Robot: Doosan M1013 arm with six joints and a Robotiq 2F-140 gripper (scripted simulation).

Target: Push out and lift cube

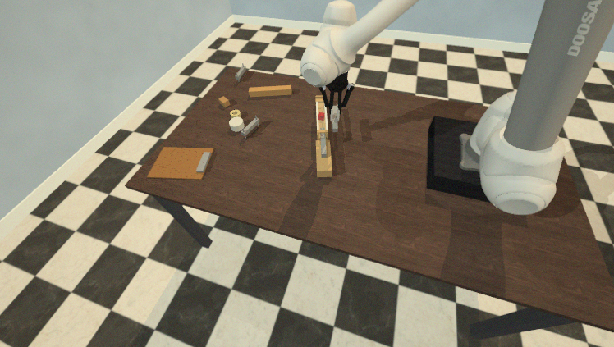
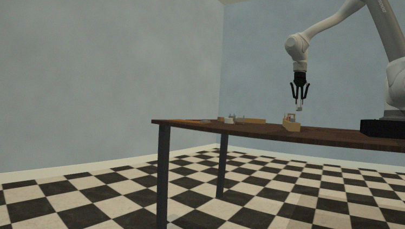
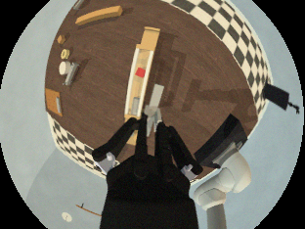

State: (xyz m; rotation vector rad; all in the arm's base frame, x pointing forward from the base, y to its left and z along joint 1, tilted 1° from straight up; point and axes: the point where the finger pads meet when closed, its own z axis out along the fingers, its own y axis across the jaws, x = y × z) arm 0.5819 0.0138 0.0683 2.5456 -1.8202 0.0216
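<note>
Right now my hand is 90 mm above the wooden channel, 70 mm short of it and 30 mm to the left of it. Also, from my hand: red cube: 90 mm below, 80 mm ahead, 60 mm to the right; then grey piece: 30 mm below; then wooden bar: 420 mm ahead, 210 mm to the right, 130 mm below.
</note>
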